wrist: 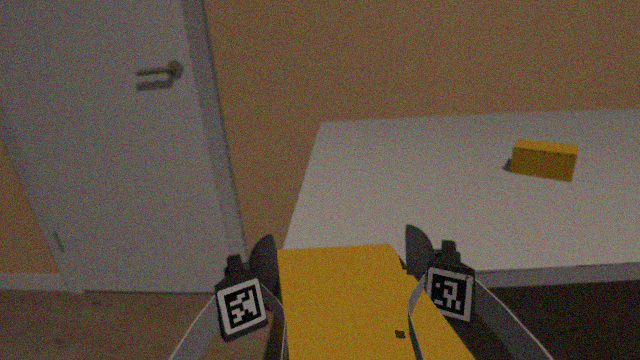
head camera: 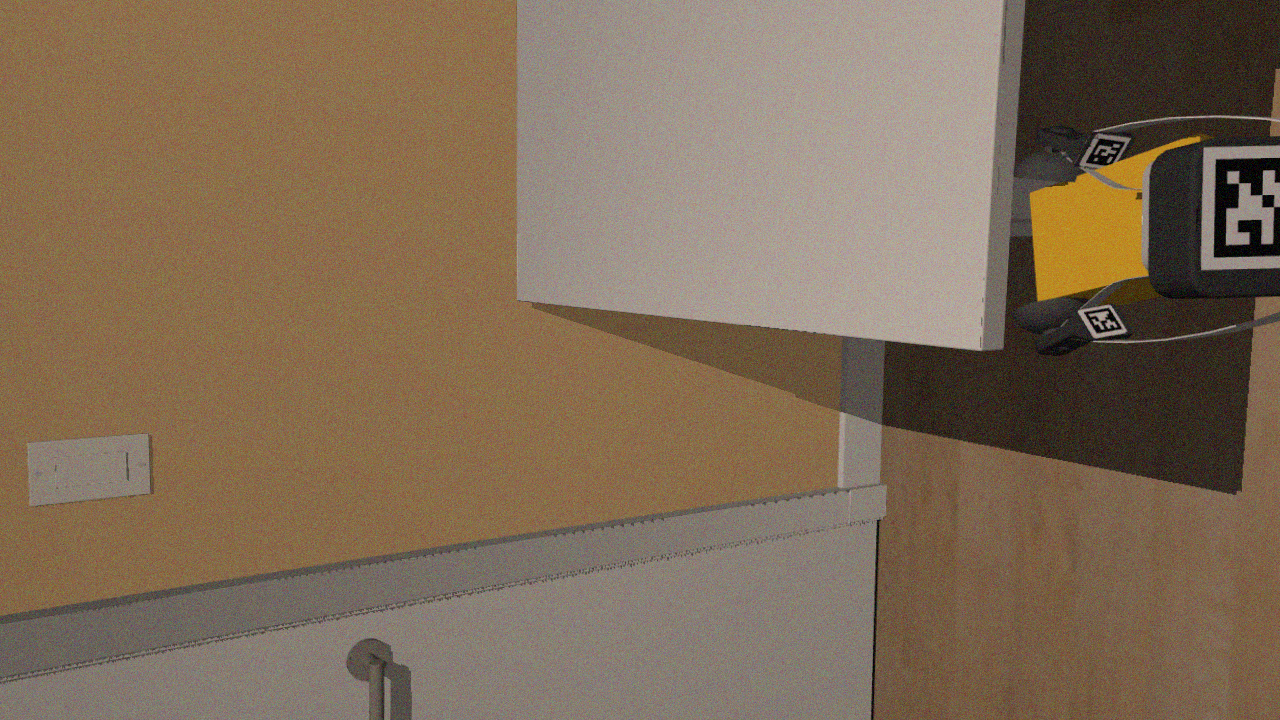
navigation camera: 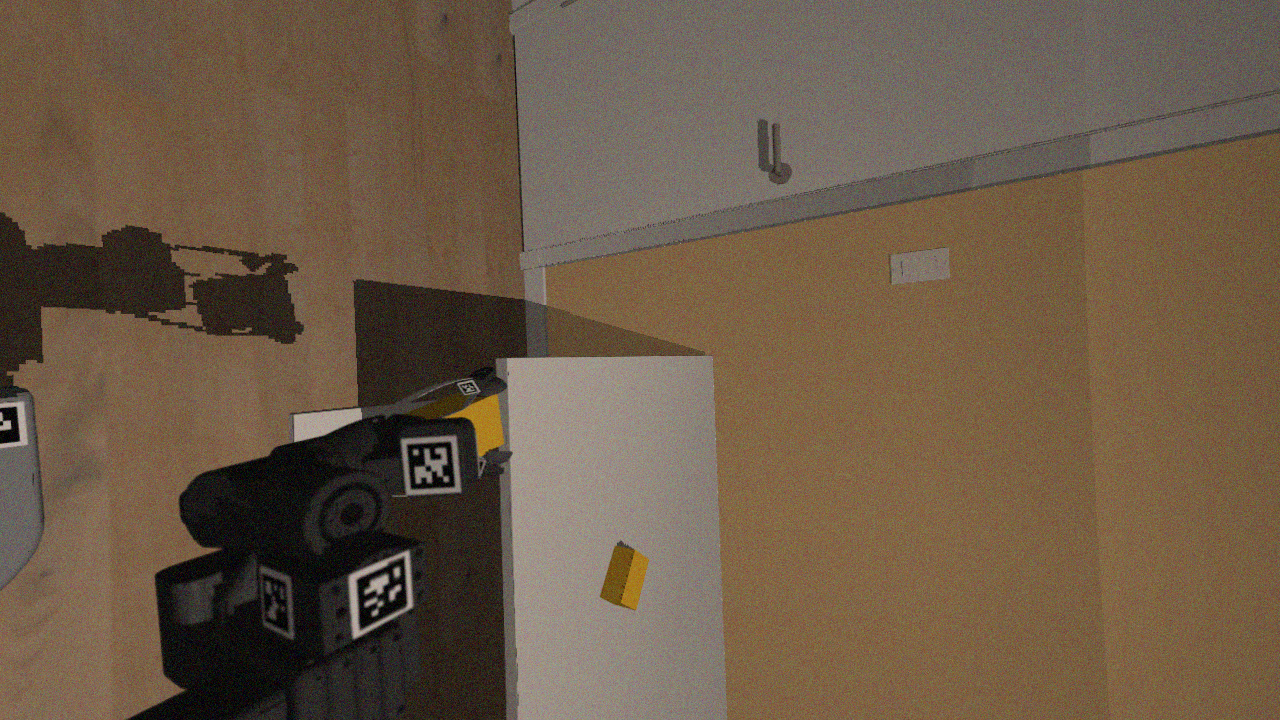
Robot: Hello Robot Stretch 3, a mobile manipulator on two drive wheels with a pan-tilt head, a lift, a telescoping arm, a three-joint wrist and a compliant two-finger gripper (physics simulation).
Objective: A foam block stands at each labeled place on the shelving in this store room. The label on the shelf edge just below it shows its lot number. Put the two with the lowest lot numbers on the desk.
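Places are measured from the robot's base along level axes (x down, y ahead, z right), in metres.
Pixels of known places: gripper, fingertip midpoint: (head camera: pixel 1028 244) (navigation camera: pixel 500 418).
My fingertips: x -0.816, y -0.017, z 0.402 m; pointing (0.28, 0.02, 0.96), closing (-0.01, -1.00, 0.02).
For each thing: its top centre in the pictures, then the offset to it from my fingertips. Level surfaces: height alone.
- white desk at its surface level: dx +0.096 m
- second yellow foam block at its top centre: (navigation camera: pixel 635 580) dz +0.340, dx +0.051, dy -0.351 m
- switch plate at its top centre: (head camera: pixel 28 474) (navigation camera: pixel 949 262) dz +0.903, dx -0.461, dy +0.218 m
- wooden floor at its surface level: dx +0.816 m
My gripper (head camera: pixel 1054 237) (navigation camera: pixel 494 419) (wrist: pixel 339 255) is shut on a yellow foam block (head camera: pixel 1087 246) (navigation camera: pixel 485 428) (wrist: pixel 345 305); the block lies between both fingers. The white desk (head camera: pixel 760 161) (navigation camera: pixel 617 447) (wrist: pixel 380 200) has its front edge close to the fingertips in the head and navigation views. In the wrist view the fingertips overlap the desk's left front corner. A second yellow foam block (navigation camera: pixel 623 577) (wrist: pixel 544 161) lies on the desk, further along it and apart from my gripper. The shelving and its lot labels do not show.
A white door (head camera: pixel 626 635) (navigation camera: pixel 895 116) (wrist: pixel 110 150) with a lever handle is in the wall beside the desk. A switch plate (head camera: pixel 89 470) (navigation camera: pixel 920 265) is on the orange wall. The wooden floor (head camera: pixel 1074 582) (navigation camera: pixel 223 134) bears dark shadows of the desk and arm.
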